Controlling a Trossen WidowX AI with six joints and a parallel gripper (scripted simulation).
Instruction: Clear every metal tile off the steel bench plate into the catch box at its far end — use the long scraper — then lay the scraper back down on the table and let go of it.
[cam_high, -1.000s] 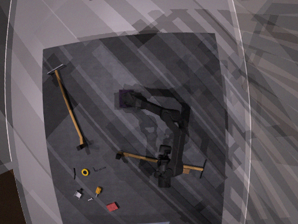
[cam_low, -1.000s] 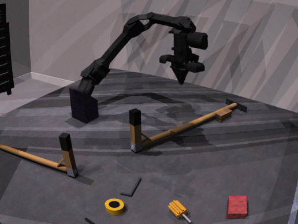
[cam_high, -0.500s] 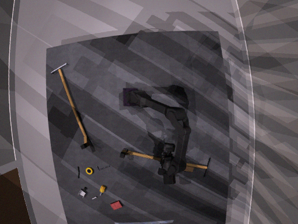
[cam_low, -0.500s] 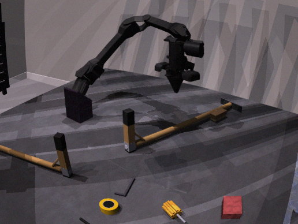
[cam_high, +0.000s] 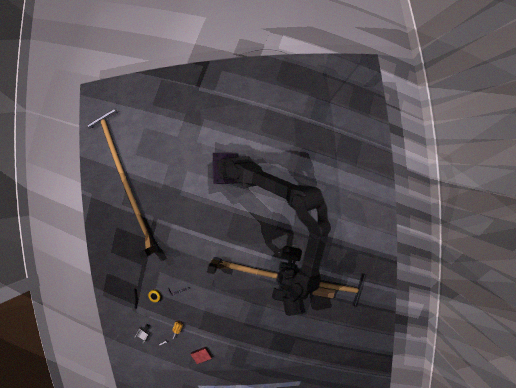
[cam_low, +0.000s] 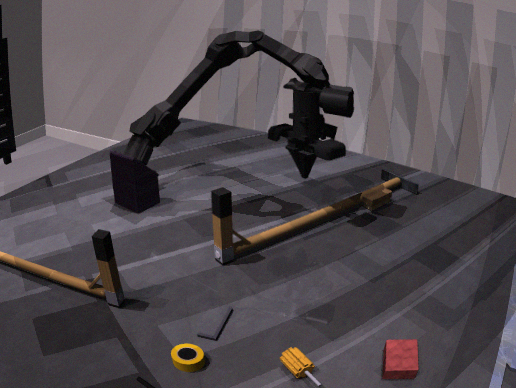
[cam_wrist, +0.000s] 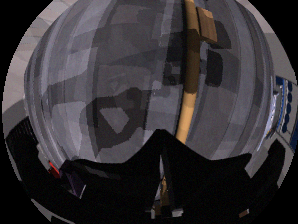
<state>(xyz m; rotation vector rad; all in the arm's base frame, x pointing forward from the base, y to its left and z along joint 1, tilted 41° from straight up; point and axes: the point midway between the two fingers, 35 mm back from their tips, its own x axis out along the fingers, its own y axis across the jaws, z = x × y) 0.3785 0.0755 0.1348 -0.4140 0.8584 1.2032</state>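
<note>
Right now my gripper tip is 60 mm short of the long wooden-handled scraper, 10 mm to the right of it and 30 mm above it. From my gripper tip the other things lie so: yellow-handled tool (220 mm ahead, 470 mm to the right, 70 mm below); then wooden block (140 mm ahead, 140 mm to the left, 80 mm below); then red block (360 mm ahead, 400 mm to the right, 80 mm below).
</note>
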